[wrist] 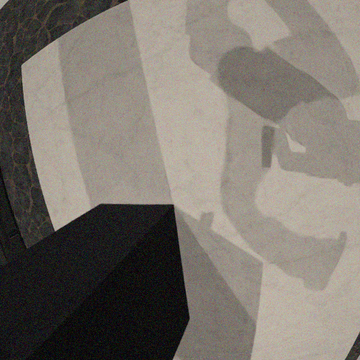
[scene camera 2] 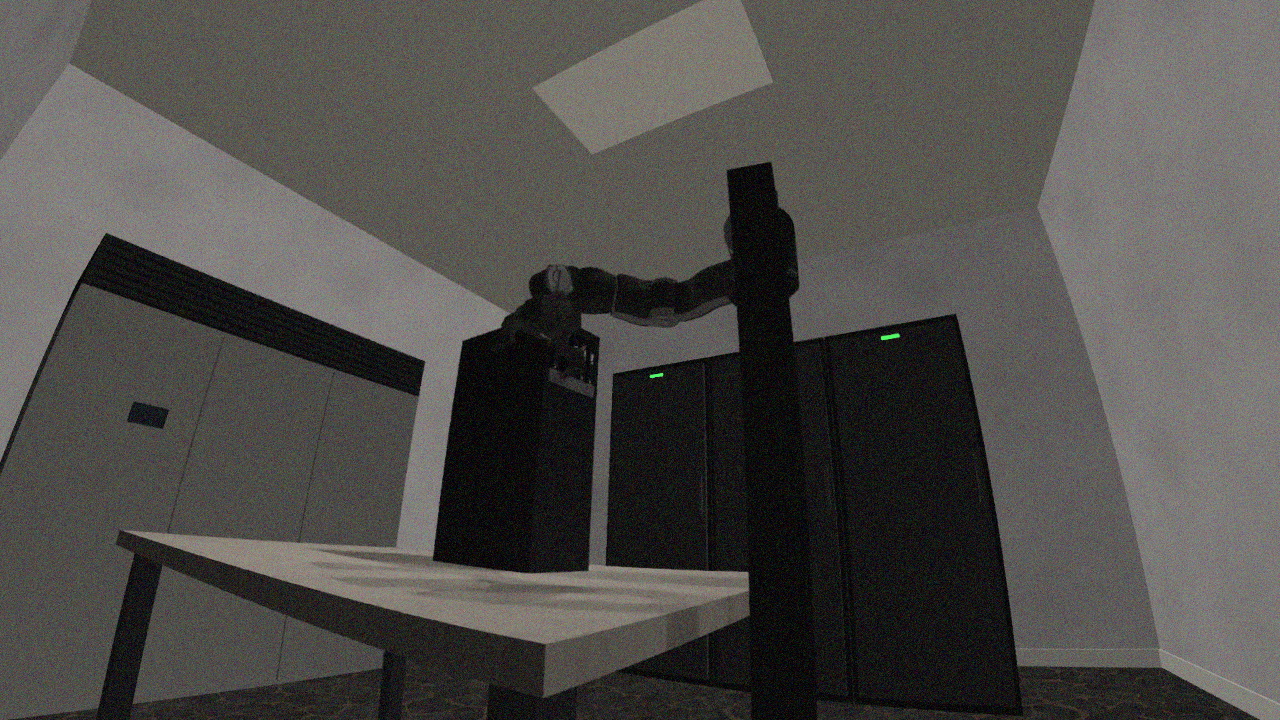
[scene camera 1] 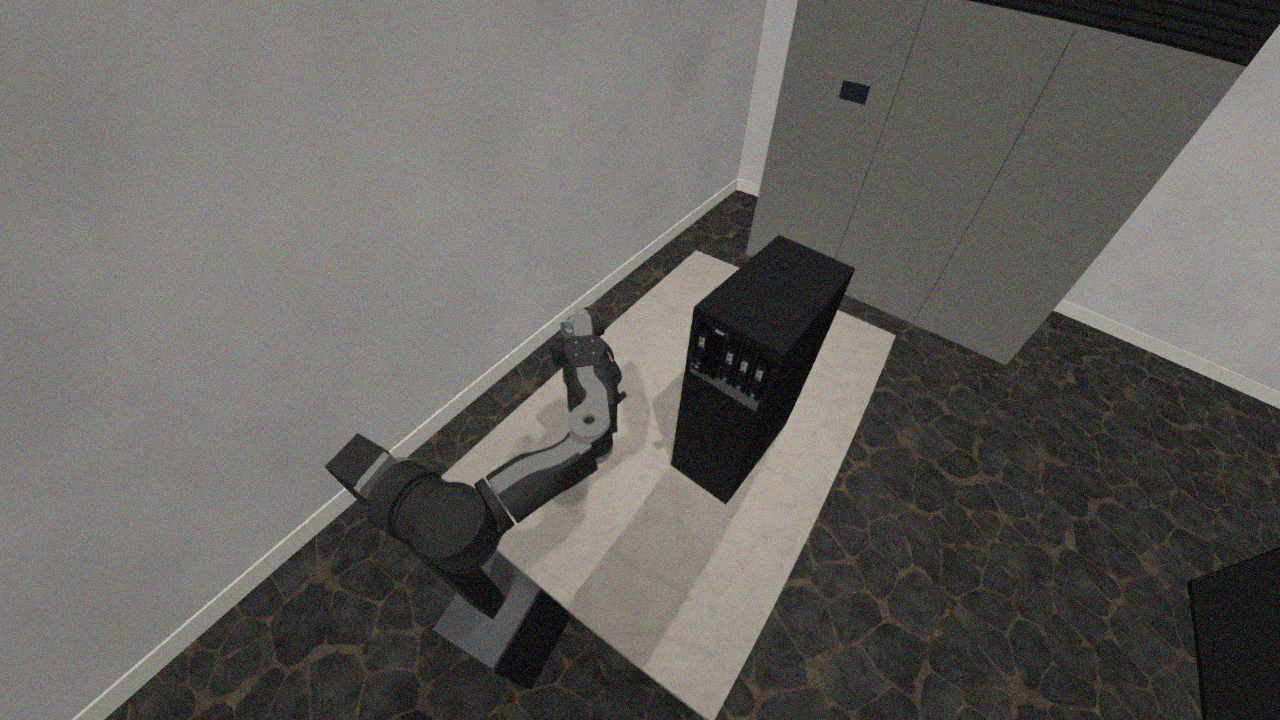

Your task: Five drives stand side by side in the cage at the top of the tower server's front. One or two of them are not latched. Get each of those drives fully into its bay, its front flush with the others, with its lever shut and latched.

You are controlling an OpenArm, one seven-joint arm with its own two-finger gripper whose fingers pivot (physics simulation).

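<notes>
The black tower server (scene camera 1: 776, 291) (scene camera 2: 487, 447) (wrist: 115, 280) stands upright on the table. In scene camera 1 its drive cage (scene camera 1: 729, 380) faces the arm's side. Four drives show a pale mark at similar height; the second drive from the left (scene camera 1: 716, 349) looks different, with a pale spot (scene camera 1: 719, 333) higher up, near the cage top. Whether its lever stands out is too small and dark to tell. My gripper (scene camera 2: 537, 343) is open and empty, held at about cage height; in scene camera 2 it overlaps the tower's top and part of the cage. Its fingers and the drive fronts do not show in the wrist view.
The pale table (scene camera 1: 760, 582) (scene camera 2: 358, 595) (wrist: 195, 125) carries shadows of the arm and tower. A small shadow (wrist: 206, 220) juts beside the tower's shadow. A wall (scene camera 1: 358, 223) runs along the arm's left. The dark post (scene camera 2: 774, 492) bears the arm. Cabinets (scene camera 1: 895, 179) (scene camera 2: 913, 501) stand beyond.
</notes>
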